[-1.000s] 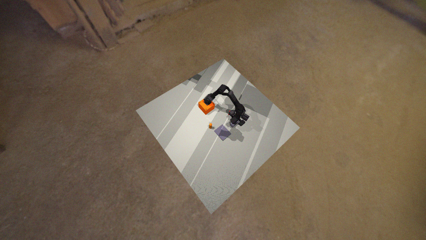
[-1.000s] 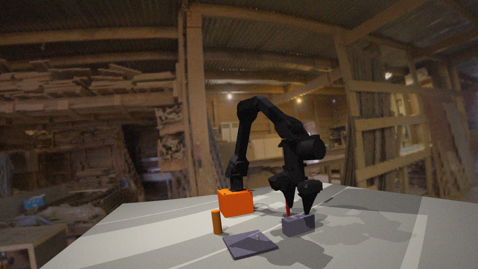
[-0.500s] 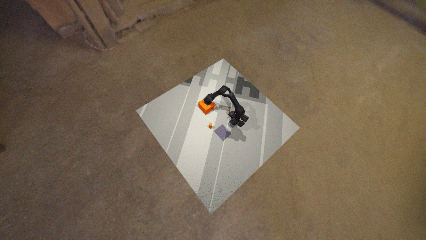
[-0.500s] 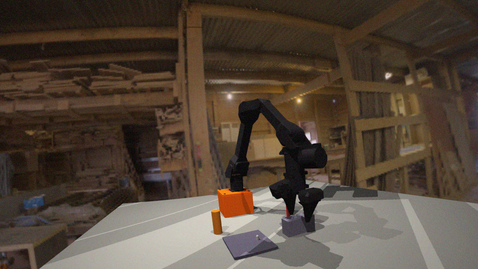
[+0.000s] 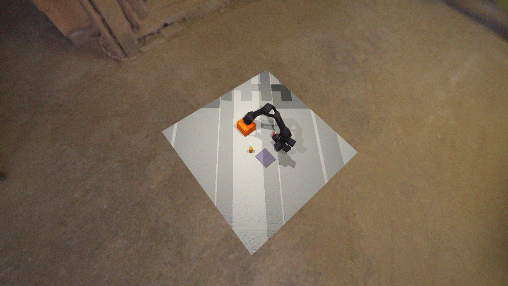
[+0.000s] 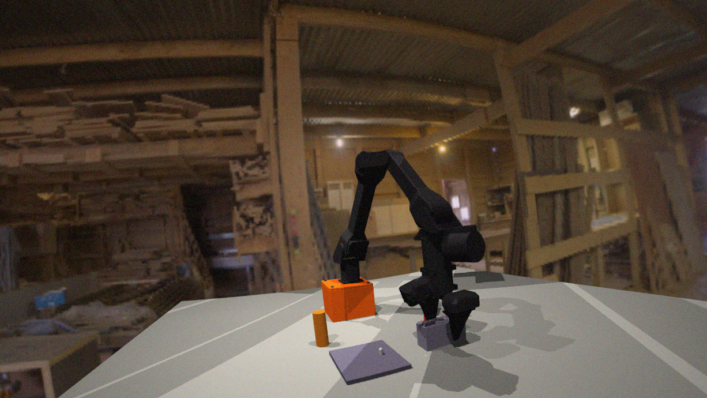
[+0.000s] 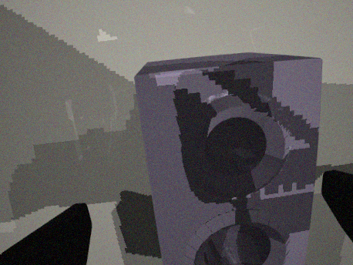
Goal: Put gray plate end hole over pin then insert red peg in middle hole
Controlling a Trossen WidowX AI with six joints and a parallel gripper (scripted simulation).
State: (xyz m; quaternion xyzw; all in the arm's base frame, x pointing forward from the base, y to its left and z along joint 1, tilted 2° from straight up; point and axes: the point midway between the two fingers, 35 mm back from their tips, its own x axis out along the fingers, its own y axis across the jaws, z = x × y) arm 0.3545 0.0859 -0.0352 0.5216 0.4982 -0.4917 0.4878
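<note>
The gray plate lies 20 mm above my gripper tip. From my gripper tip the other things lie so: orange cylinder 140 mm behind, 230 mm to the right, 20 mm above; purple-gray base 10 mm behind, 150 mm to the right, 10 mm below; red peg 120 mm behind, 30 mm to the left, 20 mm above.
</note>
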